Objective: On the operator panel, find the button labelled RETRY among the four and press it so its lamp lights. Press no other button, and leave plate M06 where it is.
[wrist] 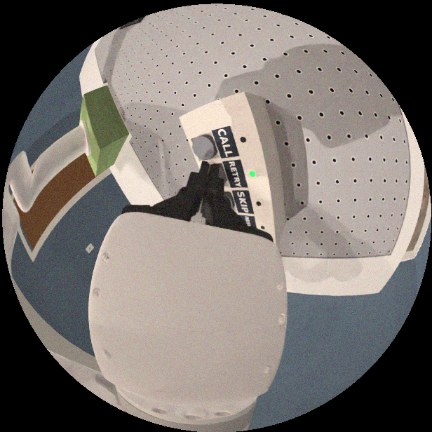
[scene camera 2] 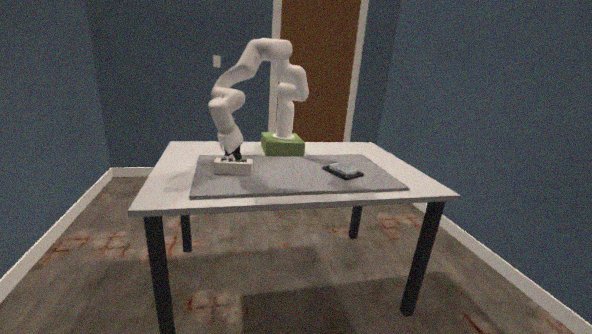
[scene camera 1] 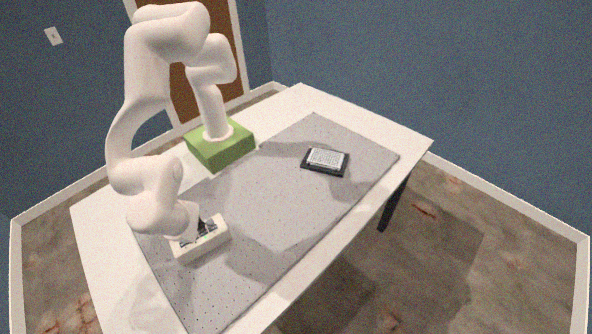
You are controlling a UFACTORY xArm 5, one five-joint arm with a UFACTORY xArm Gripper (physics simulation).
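Seen in the pictures: gripper, fingertip midpoint: (scene camera 2: 238,158) (scene camera 1: 200,224); arm's base at its link origin: (scene camera 2: 283,137) (scene camera 1: 218,133).
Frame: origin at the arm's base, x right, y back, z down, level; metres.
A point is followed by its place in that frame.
The white operator panel (scene camera 1: 206,247) {x 0.264, y -0.405, z 0.044 m} (scene camera 2: 233,167) {x 0.263, y -0.406, z 0.035 m} (wrist: 261,162) lies on the grey pegboard mat. In the wrist view the labels CALL (wrist: 224,143), RETRY (wrist: 233,174) and SKIP (wrist: 242,202) show, with part of a fourth label. The lamp (wrist: 252,174) beside RETRY glows green; the other lamps are dark. My gripper (wrist: 206,174) (scene camera 2: 232,155) {x 0.244, y -0.349, z 0.012 m} is shut and empty, its black fingertips down at the RETRY button, which they mostly hide. The grey CALL button (wrist: 204,147) stands uncovered beside them. Plate M06 (scene camera 1: 326,158) {x -0.253, y -0.370, z 0.046 m} (scene camera 2: 342,169) {x -0.241, y -0.393, z 0.043 m} sits on its dark holder.
The green base block (scene camera 1: 220,152) {x 0.047, y -0.110, z 0.003 m} (scene camera 2: 284,146) {x 0.005, y -0.106, z 0.022 m} (wrist: 104,120) of the arm stands at the back of the white table (scene camera 1: 95,240) {x 0.581, y -0.106, z 0.081 m} (scene camera 2: 160,172) {x 0.585, y -0.360, z 0.081 m}. The grey mat (scene camera 1: 270,210) {x 0.037, y -0.406, z 0.069 m} (scene camera 2: 290,180) {x 0.015, y -0.468, z 0.068 m} (wrist: 240,45) bears the panel at one end and the plate holder (scene camera 1: 314,168) {x -0.191, y -0.370, z 0.057 m} at the other.
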